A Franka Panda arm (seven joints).
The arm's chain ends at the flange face. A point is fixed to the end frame.
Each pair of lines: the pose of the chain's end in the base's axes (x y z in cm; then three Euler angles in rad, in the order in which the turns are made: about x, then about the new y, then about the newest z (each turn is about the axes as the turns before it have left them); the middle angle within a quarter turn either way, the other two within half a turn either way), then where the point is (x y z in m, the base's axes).
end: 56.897, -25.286, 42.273, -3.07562, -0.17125, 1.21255
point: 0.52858 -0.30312 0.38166
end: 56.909, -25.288, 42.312, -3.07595, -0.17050, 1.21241
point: 0.52873 -0.30316 0.38203
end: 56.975, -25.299, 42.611, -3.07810, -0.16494, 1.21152
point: 0.52965 -0.30337 0.38490
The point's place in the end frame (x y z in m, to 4 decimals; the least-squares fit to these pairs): 0.0378 0.0498 0.0440
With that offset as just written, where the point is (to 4 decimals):
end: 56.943, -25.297, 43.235, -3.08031, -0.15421, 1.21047
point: 0.5298 -0.3035 0.3908
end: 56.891, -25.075, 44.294, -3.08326, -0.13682, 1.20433
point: 0.5303 -0.3015 0.4008
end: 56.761, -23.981, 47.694, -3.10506, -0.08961, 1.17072
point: 0.5327 -0.2925 0.4340
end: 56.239, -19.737, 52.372, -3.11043, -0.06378, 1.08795
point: 0.5331 -0.2526 0.4798
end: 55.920, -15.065, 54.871, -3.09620, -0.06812, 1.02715
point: 0.5332 -0.2068 0.5038
